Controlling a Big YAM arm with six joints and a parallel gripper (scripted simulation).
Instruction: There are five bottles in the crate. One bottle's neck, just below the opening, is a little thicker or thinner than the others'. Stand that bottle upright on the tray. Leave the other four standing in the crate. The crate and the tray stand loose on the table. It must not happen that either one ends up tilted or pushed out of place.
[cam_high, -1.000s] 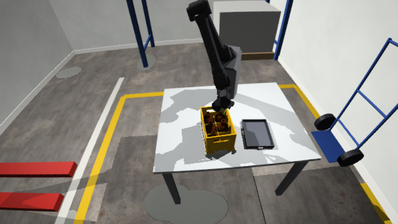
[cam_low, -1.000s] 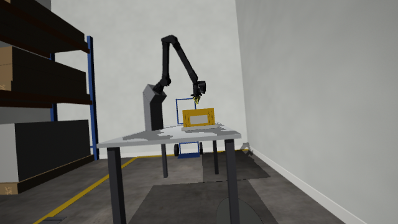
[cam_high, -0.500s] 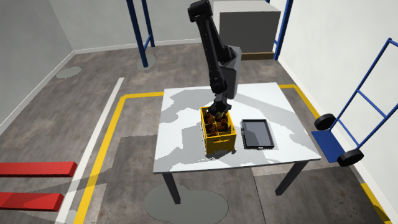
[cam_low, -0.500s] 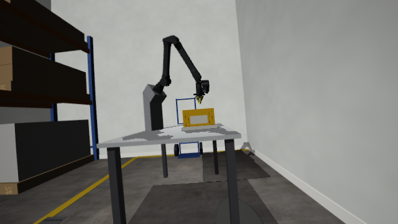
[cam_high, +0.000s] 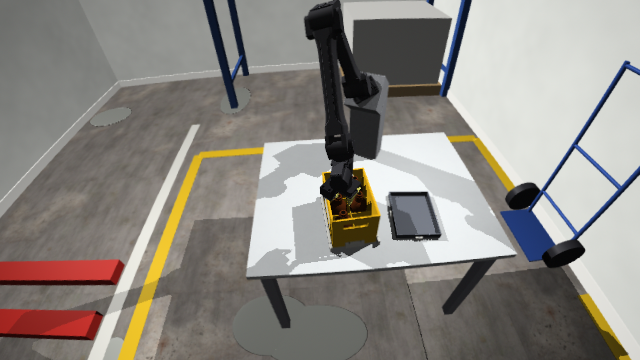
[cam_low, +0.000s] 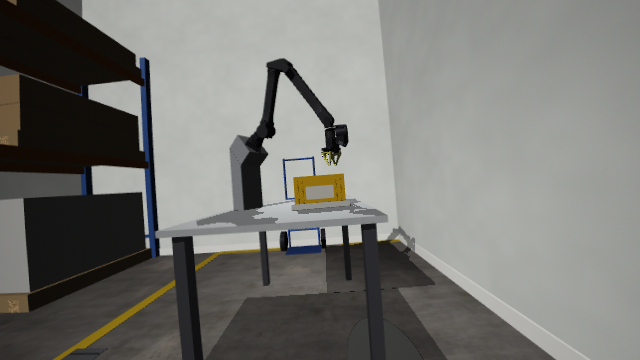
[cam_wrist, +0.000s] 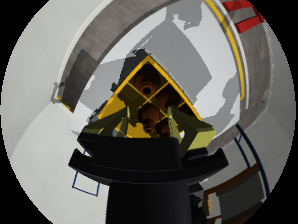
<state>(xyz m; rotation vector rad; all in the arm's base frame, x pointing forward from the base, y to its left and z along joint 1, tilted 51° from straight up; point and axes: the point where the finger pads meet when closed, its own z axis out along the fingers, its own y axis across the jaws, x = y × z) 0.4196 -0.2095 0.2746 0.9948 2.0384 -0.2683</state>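
My gripper is now 70 mm past the crate, 70 mm to the right of it and 150 mm above it. Also, from my hand: dark tray 60 mm ahead, 340 mm to the left, 220 mm below; then brown bottle 140 mm behind, 140 mm to the left, 150 mm below.
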